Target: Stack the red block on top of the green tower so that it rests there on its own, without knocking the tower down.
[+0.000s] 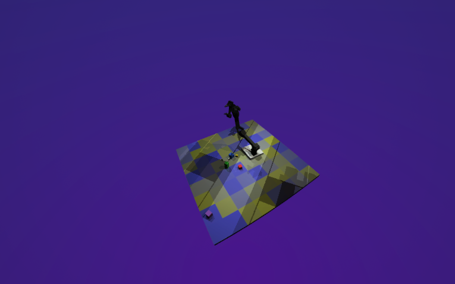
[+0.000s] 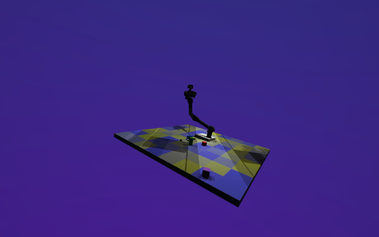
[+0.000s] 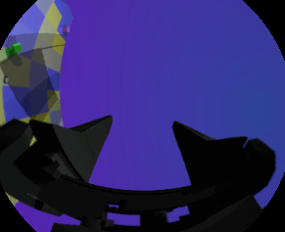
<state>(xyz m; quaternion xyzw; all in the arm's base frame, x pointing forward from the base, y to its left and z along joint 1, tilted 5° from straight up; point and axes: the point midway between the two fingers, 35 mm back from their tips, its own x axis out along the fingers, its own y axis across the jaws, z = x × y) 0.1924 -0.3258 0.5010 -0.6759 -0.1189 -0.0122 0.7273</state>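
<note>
Right now my gripper tip is 54 cm above the red block, 37 cm to the right of it and 7 cm short of it. Round my gripper tip: purple block 64 cm to the left, 63 cm ahead, 54 cm below; then small yellow piece 55 cm below, 20 cm to the left; then blue block 54 cm below, 16 cm to the left, 5 cm ahead.
</note>
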